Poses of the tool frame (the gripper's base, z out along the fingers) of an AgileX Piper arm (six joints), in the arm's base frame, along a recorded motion.
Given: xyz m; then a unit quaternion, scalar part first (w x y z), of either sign.
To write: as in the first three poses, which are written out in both.
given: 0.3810, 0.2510, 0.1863, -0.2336, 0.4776, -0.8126, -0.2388
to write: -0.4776, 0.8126, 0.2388, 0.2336, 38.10, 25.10, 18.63
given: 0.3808, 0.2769, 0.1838, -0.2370, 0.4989, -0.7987, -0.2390
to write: -0.4989, 0.7987, 0.2390, 0.2370, 38.08, 27.69, 18.38
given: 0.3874, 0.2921, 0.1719, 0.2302, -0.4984, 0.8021, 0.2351
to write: -0.4984, 0.8021, 0.2351, 0.2302, 38.74, 29.21, 17.19
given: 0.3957, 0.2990, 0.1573, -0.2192, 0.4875, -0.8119, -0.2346
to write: -0.4875, 0.8119, 0.2346, 0.2192, 39.57, 29.90, 15.73
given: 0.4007, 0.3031, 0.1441, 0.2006, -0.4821, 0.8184, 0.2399
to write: -0.4821, 0.8184, 0.2399, 0.2006, 40.07, 30.31, 14.41
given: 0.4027, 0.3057, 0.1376, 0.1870, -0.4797, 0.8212, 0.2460
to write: -0.4797, 0.8212, 0.2460, 0.1870, 40.27, 30.57, 13.76
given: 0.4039, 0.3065, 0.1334, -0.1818, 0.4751, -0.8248, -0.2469
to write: -0.4751, 0.8248, 0.2469, 0.1818, 40.39, 30.65, 13.34
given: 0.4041, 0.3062, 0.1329, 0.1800, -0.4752, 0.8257, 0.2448
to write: -0.4752, 0.8257, 0.2448, 0.1800, 40.41, 30.62, 13.29
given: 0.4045, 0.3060, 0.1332, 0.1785, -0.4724, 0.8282, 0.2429
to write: -0.4724, 0.8282, 0.2429, 0.1785, 40.45, 30.60, 13.32
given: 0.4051, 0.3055, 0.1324, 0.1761, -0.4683, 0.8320, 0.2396
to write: -0.4683, 0.8320, 0.2396, 0.1761, 40.51, 30.55, 13.24
